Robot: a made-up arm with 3 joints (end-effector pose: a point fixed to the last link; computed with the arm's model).
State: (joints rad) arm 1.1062 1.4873 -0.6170
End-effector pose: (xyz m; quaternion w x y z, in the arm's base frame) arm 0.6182 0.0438 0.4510 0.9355 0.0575 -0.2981 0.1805
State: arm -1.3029 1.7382 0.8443
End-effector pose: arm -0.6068 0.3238 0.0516 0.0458 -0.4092 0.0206 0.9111
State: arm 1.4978 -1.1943 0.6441
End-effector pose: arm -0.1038 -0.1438 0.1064 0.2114 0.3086 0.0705 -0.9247
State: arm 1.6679 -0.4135 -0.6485
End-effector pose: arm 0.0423 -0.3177 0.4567 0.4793 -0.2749 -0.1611 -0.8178
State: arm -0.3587 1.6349 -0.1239
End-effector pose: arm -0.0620 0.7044 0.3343 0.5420 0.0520 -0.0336 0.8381
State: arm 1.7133 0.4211 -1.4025
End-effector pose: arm 0.1826 -0.2345 0.5118 0.6100 -0.3884 -0.5151 -0.4600
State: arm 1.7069 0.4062 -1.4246
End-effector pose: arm 0.1809 -0.2256 0.5109 0.6024 -0.3957 -0.5202 -0.4583
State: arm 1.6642 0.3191 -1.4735
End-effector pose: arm 0.1794 -0.1951 0.5083 0.5794 -0.4186 -0.5256 -0.4614
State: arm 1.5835 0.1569 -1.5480
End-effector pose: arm 0.1802 -0.1416 0.5030 0.5408 -0.4574 -0.5286 -0.4679
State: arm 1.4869 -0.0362 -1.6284
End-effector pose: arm 0.1844 -0.0791 0.4954 0.4968 -0.5018 -0.5263 -0.4737
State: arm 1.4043 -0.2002 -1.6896
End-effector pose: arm 0.1900 -0.0275 0.4884 0.4615 -0.5376 -0.5198 -0.4773
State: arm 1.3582 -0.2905 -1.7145
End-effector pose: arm 0.1936 -0.0015 0.4853 0.4444 -0.5550 -0.5134 -0.4805
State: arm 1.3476 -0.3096 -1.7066
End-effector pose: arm 0.1940 0.0005 0.4863 0.4444 -0.5553 -0.5093 -0.4846
